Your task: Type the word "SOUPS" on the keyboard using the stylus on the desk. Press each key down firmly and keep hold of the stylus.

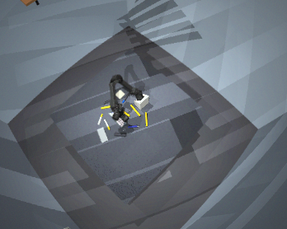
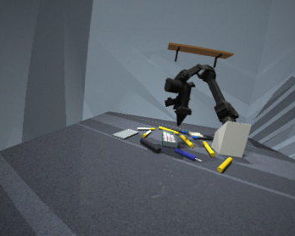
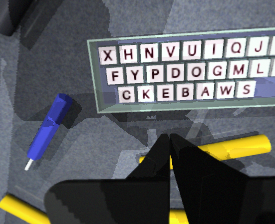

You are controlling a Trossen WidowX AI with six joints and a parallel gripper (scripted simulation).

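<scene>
Now: gripper tip 30 mm past the blue stylus, 160 mm to the right of it and 90 mm above it. From my gripper tip the other things lie so: grey stylus tip (50 mm behind, 180 mm to the left, 90 mm below); yellow stick (80 mm behind, 30 mm to the right, 90 mm below); dark cylinder (140 mm ahead, 80 mm to the left, 80 mm below).
</scene>
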